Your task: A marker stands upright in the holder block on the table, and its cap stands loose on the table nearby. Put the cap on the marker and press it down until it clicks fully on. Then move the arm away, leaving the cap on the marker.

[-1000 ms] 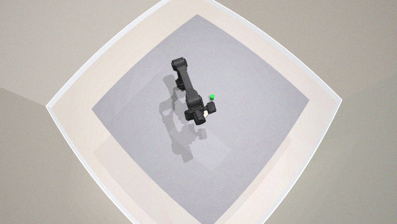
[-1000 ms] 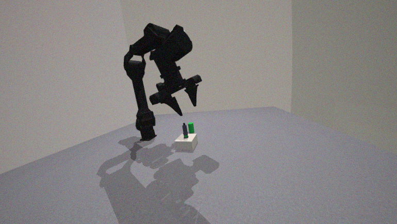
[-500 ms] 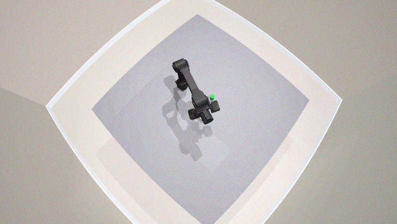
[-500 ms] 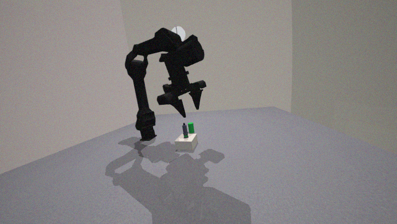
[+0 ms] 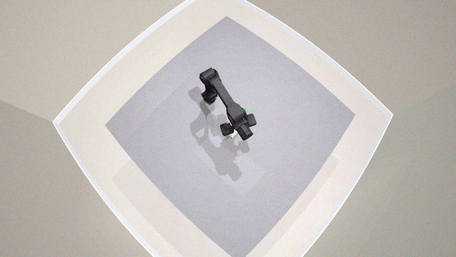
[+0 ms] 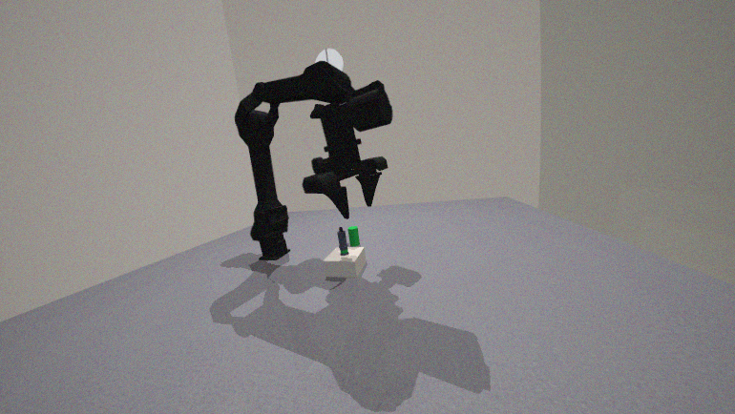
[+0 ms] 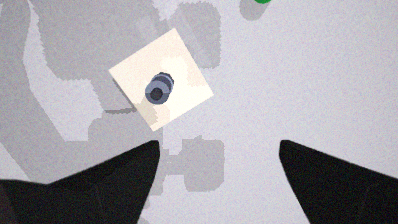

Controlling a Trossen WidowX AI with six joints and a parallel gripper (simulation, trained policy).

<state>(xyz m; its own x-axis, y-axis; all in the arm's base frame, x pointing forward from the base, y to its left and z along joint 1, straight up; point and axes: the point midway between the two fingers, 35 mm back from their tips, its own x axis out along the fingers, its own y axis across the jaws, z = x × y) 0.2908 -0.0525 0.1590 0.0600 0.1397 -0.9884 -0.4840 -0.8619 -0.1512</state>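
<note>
My gripper tip is now 120 mm to the right of the green cap, 100 mm above it and 70 mm past it. Round my gripper tip: white holder block (110 mm below, 40 mm behind, 20 mm to the right).
</note>
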